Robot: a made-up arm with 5 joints.
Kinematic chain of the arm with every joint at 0, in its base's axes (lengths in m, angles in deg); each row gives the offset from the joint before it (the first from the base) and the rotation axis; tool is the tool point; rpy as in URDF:
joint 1: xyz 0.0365 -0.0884 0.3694 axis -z
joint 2: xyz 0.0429 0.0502 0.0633 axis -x
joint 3: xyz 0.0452 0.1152 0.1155 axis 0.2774 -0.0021 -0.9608
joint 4: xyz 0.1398 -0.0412 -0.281 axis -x
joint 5: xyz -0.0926 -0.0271 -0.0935 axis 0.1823 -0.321 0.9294
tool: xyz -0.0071 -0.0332 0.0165 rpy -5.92 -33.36 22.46
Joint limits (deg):
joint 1: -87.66..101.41
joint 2: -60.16..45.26
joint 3: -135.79..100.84
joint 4: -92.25..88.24
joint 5: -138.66..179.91
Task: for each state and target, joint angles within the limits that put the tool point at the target. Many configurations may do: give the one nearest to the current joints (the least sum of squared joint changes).
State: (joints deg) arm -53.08 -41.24 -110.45 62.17 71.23
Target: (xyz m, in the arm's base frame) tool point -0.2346 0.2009 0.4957
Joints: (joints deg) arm -87.31 -51.13 -131.39 51.09 72.33
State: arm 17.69 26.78 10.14 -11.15 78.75
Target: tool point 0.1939 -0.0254 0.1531
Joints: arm 7.93 12.76 26.48 -33.56 71.86
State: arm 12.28 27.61 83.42 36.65 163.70
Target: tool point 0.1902 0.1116 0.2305
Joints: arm 14.80 -9.41 94.82 35.59 167.59
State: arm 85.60 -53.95 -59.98 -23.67 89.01
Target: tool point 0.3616 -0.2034 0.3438
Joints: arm 77.21 -49.40 -55.50 -48.39 102.29
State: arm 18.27 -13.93 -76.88 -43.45 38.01
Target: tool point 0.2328 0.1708 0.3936
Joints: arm 11.94 -60.16 -73.73 -88.14 38.52
